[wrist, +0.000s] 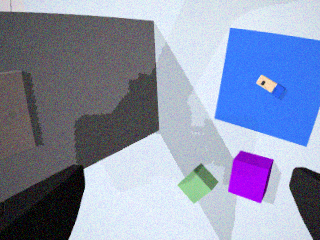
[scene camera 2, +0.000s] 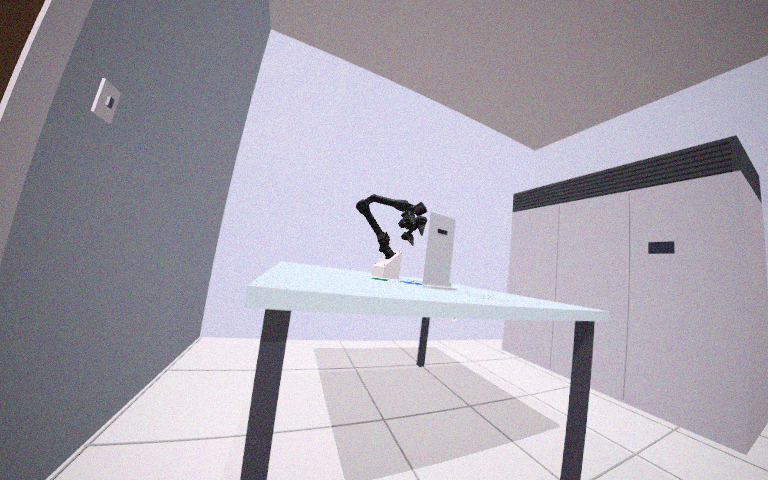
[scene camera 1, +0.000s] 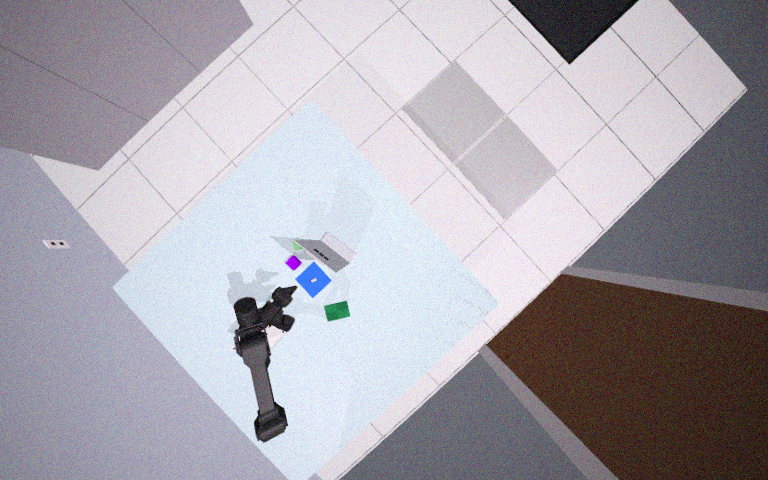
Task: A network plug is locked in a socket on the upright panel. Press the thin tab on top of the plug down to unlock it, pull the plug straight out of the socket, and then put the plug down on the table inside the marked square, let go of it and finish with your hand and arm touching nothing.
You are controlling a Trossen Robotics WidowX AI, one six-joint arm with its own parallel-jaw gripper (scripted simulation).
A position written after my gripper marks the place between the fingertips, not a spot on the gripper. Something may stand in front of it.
Observation:
My gripper [scene camera 1: 292, 292] is open, holding nothing. I also see a purple cube [wrist: 249, 177] and a light green cube [wrist: 199, 182].
My gripper is seen too in the wrist view [wrist: 190, 177]. Scene camera 2 does not show the purple cube, which is hidden by a grey upright panel.

